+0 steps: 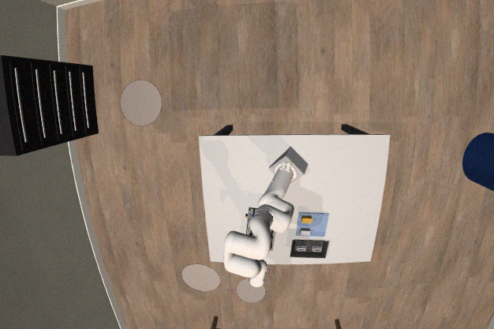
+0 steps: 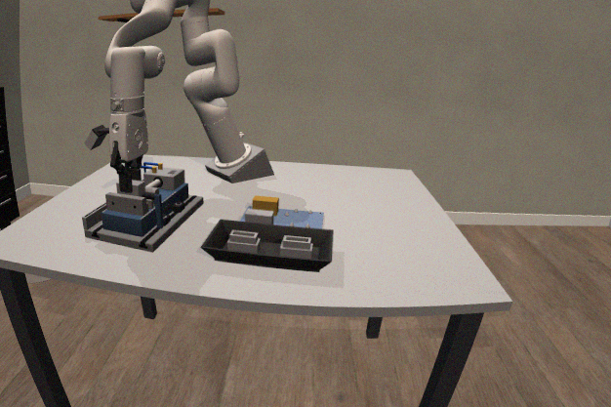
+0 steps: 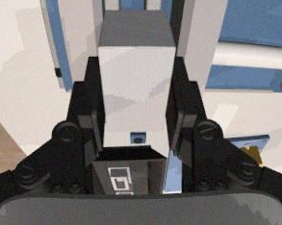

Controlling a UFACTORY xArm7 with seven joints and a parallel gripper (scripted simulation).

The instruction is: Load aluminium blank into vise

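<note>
Right now the aluminium blank is 20 mm below my hand. The rest, counted from my hand: brass blank (190 mm behind, 270 mm to the left, 100 mm below).
</note>
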